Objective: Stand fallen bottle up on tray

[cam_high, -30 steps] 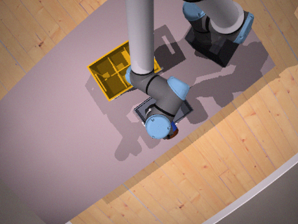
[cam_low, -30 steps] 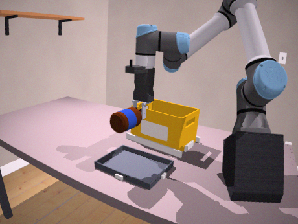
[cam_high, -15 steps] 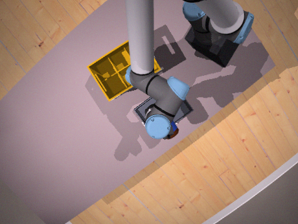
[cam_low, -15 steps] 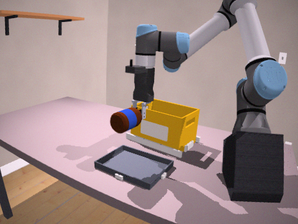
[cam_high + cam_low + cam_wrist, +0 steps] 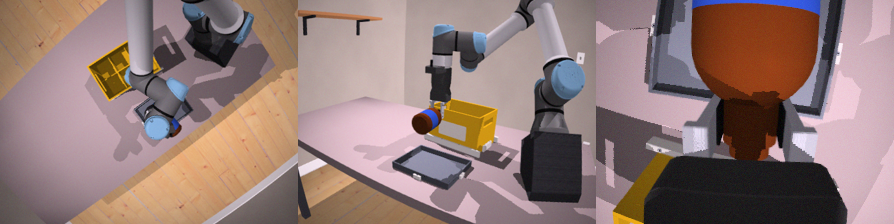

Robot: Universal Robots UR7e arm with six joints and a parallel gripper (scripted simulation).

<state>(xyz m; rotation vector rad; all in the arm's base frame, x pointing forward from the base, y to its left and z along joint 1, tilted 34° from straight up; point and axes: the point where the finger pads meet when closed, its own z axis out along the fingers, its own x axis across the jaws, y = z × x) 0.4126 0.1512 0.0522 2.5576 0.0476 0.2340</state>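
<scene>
Right now my hand is 5 cm to the right of the bottle and 1 cm above it. From my hand the other things lie so: dark grey tray: 1 cm behind, 5 cm to the left, 19 cm below; then yellow crate: 3 cm behind, 24 cm to the right, 12 cm below.
</scene>
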